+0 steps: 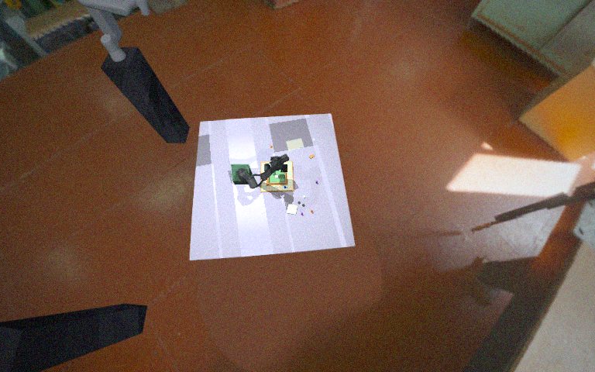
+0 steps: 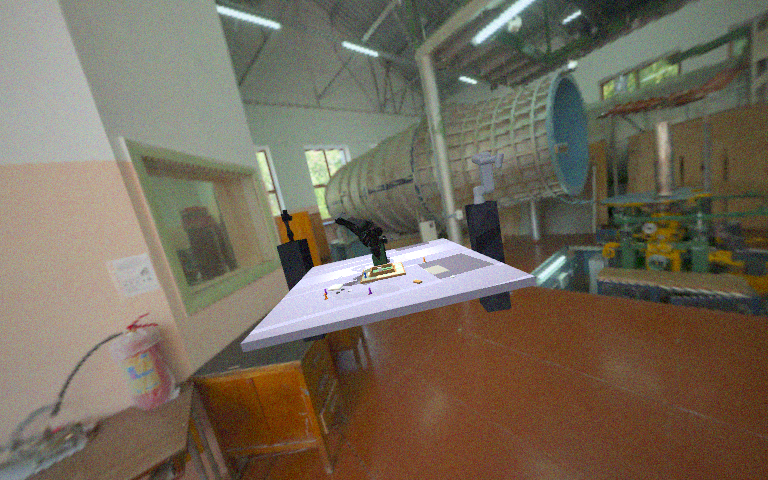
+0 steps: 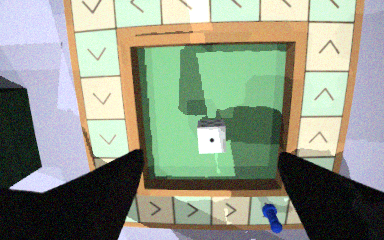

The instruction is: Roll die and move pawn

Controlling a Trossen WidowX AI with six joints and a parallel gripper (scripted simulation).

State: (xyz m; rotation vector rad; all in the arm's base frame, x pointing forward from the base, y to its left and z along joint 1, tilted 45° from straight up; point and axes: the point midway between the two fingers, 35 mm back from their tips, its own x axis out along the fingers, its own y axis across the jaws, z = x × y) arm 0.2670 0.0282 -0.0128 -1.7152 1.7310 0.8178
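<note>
My gripper tip is 100 mm to the left of the blue pawn, 80 mm short of it and 80 mm above it. The rest, counted from my gripper tip: white die (80 mm below, 10 mm to the right).
</note>
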